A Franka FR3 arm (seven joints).
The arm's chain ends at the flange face. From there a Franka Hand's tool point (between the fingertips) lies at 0.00 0.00 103.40 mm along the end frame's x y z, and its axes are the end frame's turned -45 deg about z.
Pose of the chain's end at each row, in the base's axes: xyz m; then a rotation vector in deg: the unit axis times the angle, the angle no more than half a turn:
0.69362, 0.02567, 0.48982, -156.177, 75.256, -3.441
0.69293, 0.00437, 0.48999, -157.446, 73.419, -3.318
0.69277, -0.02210, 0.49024, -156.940, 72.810, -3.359
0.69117, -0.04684, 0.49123, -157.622, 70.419, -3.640
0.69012, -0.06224, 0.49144, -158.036, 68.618, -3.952
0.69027, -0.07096, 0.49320, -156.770, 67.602, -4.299
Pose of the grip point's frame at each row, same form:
0.70246, 0.03460, 0.38719, -174.350, 9.832, -7.058
0.70125, 0.01290, 0.38728, -174.771, 7.631, -6.740
0.70167, -0.01242, 0.38768, -174.122, 7.262, -7.183
0.70051, -0.03658, 0.38877, -173.924, 4.776, -7.652
0.69994, -0.05147, 0.38907, -173.709, 2.941, -8.137
0.70158, -0.05780, 0.39127, -172.315, 2.486, -9.329

